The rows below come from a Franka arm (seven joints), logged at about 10 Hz.
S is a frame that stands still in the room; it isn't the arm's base.
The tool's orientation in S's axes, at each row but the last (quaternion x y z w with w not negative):
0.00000, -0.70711, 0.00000, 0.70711
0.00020, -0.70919, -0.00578, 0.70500
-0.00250, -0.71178, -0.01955, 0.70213
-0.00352, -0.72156, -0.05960, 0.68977
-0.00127, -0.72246, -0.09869, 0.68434
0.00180, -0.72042, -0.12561, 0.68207
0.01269, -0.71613, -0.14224, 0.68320
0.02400, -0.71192, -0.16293, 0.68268
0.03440, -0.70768, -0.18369, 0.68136
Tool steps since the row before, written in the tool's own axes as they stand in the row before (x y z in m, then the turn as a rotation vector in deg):
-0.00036, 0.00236, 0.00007, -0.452, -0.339, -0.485
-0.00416, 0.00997, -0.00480, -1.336, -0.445, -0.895
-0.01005, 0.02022, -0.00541, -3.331, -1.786, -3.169
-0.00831, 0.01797, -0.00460, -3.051, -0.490, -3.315
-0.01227, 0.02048, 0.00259, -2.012, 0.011, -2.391
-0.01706, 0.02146, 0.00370, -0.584, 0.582, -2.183
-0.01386, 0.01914, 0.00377, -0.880, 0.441, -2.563
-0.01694, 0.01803, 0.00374, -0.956, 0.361, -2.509
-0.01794, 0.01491, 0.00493, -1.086, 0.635, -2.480
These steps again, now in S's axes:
-0.00007, 0.00236, -0.00036, 0.485, -0.339, -0.452
0.00490, 0.00997, -0.00405, 0.899, -0.441, -1.334
0.00617, 0.02027, -0.00948, 3.158, -1.804, -3.331
0.00655, 0.01806, -0.00663, 3.403, -0.552, -2.941
0.00102, 0.02209, -0.00936, 2.493, -0.066, -1.883
0.00117, 0.02441, -0.01296, 2.285, 0.275, -0.384
0.00059, 0.02201, -0.00938, 2.653, 0.132, -0.694
0.00086, 0.02214, -0.01162, 2.590, 0.087, -0.789
-0.00057, 0.02028, -0.01252, 2.626, 0.387, -0.829

